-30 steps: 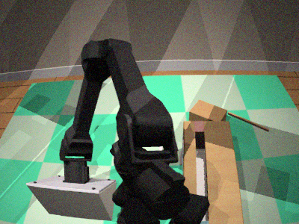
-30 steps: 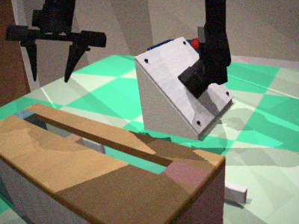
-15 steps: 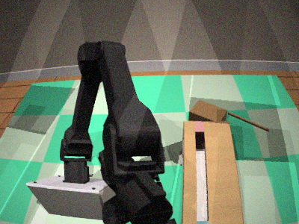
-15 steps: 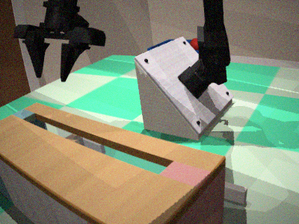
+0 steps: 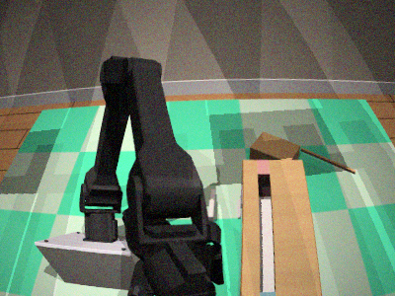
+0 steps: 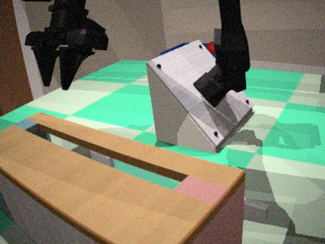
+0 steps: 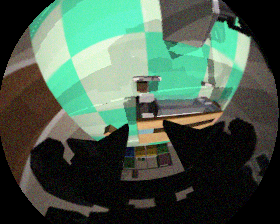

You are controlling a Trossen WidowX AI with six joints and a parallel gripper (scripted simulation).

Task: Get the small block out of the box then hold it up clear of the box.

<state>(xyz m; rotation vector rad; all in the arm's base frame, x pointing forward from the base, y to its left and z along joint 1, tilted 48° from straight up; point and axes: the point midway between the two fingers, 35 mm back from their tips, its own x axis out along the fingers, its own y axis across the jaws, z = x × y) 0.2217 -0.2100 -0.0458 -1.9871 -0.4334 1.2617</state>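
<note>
Now: gripper tip 10 mm past the small tan block, 10 mm to the right of it and 150 mm above it. The rest, counted from my gripper tip: thin brown stick: 350 mm ahead, 460 mm to the left, 160 mm below; then wooden box: 80 mm ahead, 160 mm to the left, 100 mm below.
</note>
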